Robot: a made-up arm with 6 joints. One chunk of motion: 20 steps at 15 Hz.
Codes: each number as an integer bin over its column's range. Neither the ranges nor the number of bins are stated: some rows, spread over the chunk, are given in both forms.
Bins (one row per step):
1: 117 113 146 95 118 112
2: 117 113 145 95 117 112
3: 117 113 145 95 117 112
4: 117 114 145 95 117 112
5: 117 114 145 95 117 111
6: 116 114 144 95 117 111
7: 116 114 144 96 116 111
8: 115 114 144 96 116 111
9: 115 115 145 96 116 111
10: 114 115 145 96 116 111
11: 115 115 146 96 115 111
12: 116 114 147 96 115 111
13: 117 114 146 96 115 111
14: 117 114 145 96 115 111
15: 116 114 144 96 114 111
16: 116 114 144 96 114 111
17: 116 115 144 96 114 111
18: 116 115 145 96 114 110
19: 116 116 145 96 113 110
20: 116 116 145 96 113 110
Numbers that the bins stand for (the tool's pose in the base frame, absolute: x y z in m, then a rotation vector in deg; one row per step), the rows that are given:
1: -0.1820 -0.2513 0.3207 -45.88 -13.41 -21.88
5: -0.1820 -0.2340 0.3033 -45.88 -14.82 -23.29
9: -0.2167 -0.2167 0.3033 -44.47 -16.24 -23.29
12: -0.1993 -0.2340 0.3380 -44.47 -17.65 -23.29
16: -0.1993 -0.2340 0.2860 -44.47 -19.06 -23.29
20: -0.1993 -0.1993 0.3033 -44.47 -20.47 -24.71
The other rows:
2: -0.1820 -0.2513 0.3033 -45.88 -14.82 -21.88
3: -0.1820 -0.2513 0.3033 -45.88 -14.82 -21.88
4: -0.1820 -0.2340 0.3033 -45.88 -14.82 -21.88
6: -0.1993 -0.2340 0.2860 -45.88 -14.82 -23.29
7: -0.1993 -0.2340 0.2860 -44.47 -16.24 -23.29
8: -0.2167 -0.2340 0.2860 -44.47 -16.24 -23.29
10: -0.2340 -0.2167 0.3033 -44.47 -16.24 -23.29
11: -0.2167 -0.2167 0.3207 -44.47 -17.65 -23.29
13: -0.1820 -0.2340 0.3207 -44.47 -17.65 -23.29
14: -0.1820 -0.2340 0.3033 -44.47 -17.65 -23.29
15: -0.1993 -0.2340 0.2860 -44.47 -19.06 -23.29
17: -0.1993 -0.2167 0.2860 -44.47 -19.06 -23.29
18: -0.1993 -0.2167 0.3033 -44.47 -19.06 -24.71
19: -0.1993 -0.1993 0.3033 -44.47 -20.47 -24.71

